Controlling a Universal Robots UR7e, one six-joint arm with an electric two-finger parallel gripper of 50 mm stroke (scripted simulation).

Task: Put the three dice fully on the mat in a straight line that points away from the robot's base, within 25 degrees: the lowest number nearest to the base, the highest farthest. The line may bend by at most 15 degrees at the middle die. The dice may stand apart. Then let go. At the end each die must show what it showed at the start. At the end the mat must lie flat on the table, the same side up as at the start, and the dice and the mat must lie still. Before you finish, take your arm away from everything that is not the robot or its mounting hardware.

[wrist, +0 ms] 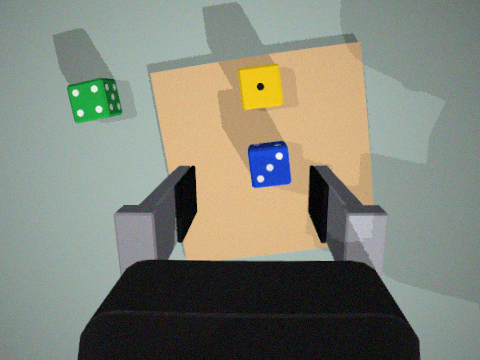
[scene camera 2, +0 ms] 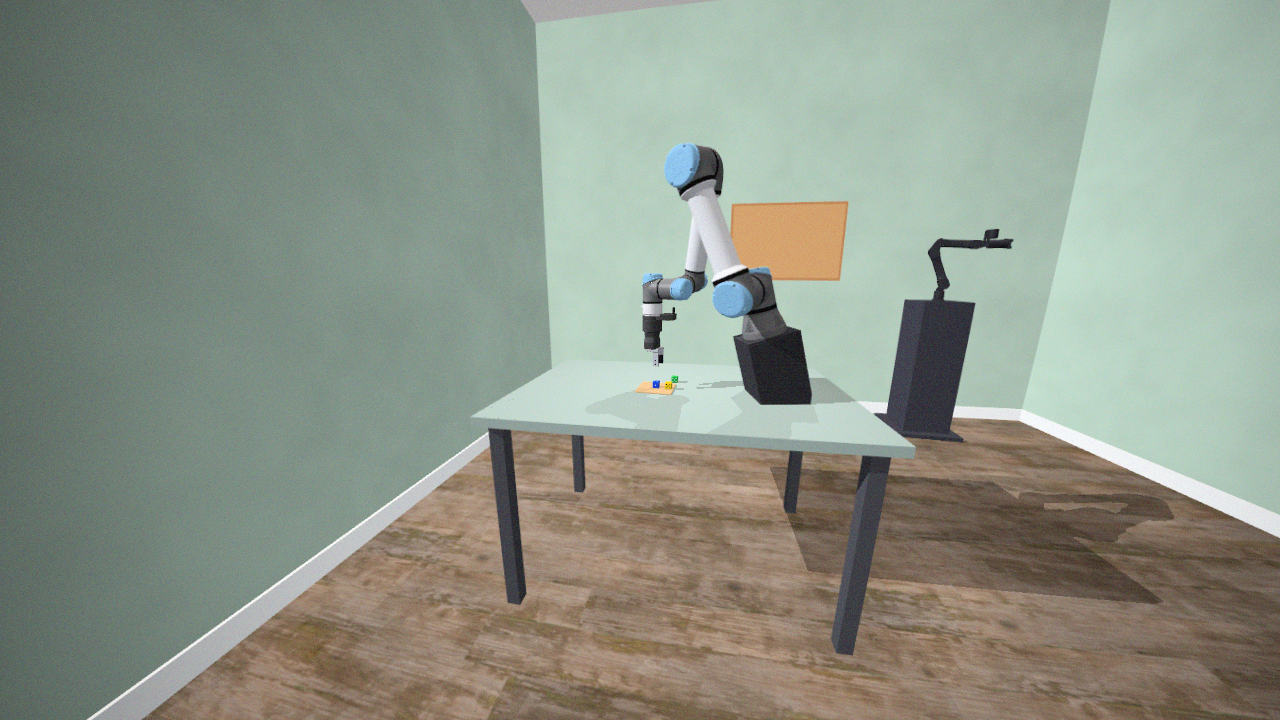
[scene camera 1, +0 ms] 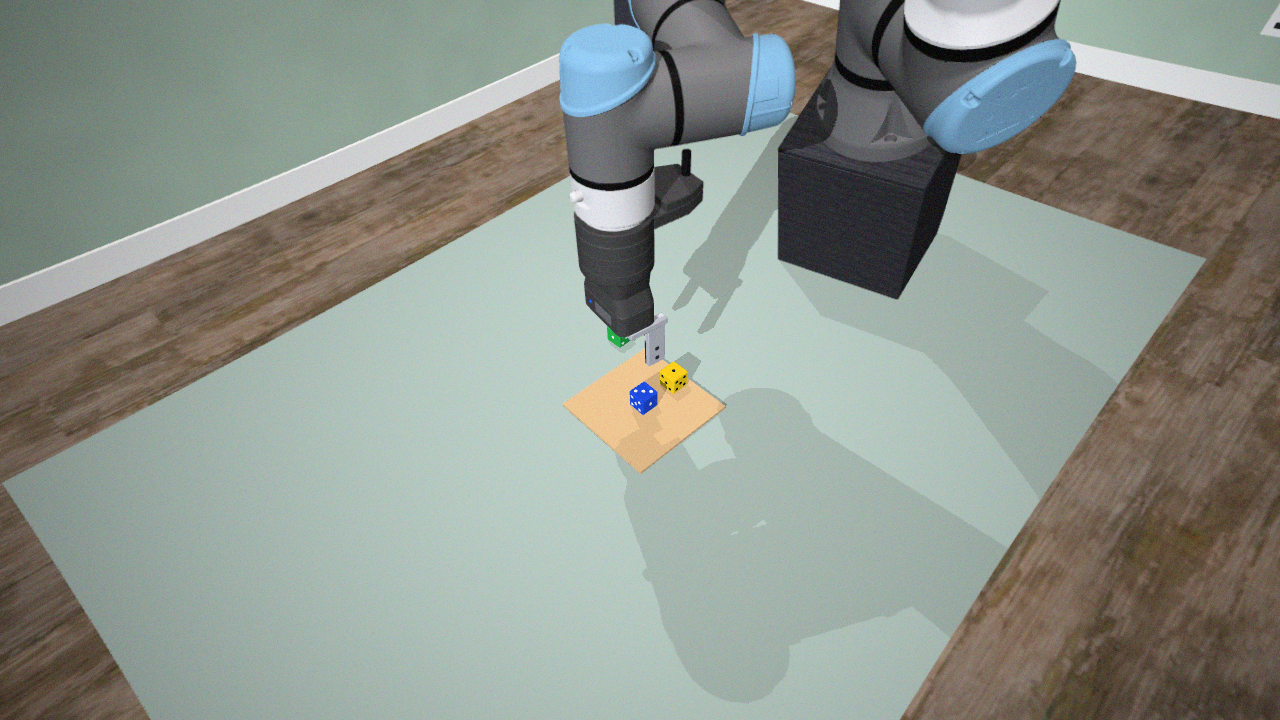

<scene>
In view: my gripper (scene camera 1: 640, 345), a green die (wrist: 95, 99) and an orange mat (scene camera 1: 604, 407).
The orange mat also shows in the wrist view (wrist: 323, 120). My gripper shows as well in the wrist view (wrist: 252, 189).
</scene>
